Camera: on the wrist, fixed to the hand. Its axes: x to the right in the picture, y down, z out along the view.
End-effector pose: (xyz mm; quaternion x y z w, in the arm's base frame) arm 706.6 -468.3 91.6 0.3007 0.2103 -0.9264 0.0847
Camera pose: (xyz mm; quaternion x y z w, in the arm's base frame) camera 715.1 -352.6 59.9 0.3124 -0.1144 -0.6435 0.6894
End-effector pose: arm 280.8 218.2 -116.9 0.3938 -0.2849 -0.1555 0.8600
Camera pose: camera 331.7 202.2 -224.7 0.1332 -0.5358 0.4698 0.6888
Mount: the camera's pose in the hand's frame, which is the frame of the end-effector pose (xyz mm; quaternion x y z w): 8.4 -90.7 -78.6 0.0605 -0.0588 0.6842 0.7244
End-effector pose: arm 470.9 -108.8 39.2 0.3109 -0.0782 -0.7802 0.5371
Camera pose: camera 442.1 -62.3 -68.0 0.1583 -0.3482 -0.2112 0.8995
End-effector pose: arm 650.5 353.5 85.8 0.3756 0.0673 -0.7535 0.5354
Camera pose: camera 610.3 424.6 -2.6 0.3062 -0.2853 -0.2057 0.8846
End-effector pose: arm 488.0 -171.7 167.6 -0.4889 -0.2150 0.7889 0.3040
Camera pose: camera 580.5 -97.1 186.2 0.4365 -0.2086 -0.8212 0.3026
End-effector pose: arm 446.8 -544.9 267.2 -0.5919 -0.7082 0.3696 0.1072
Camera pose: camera 422.0 -508.4 379.1 0.8851 0.0920 -0.4187 0.1811
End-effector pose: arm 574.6 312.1 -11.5 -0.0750 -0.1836 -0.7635 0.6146
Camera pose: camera 493.8 291.2 -98.1 -0.1877 -0.1640 -0.1171 0.9613
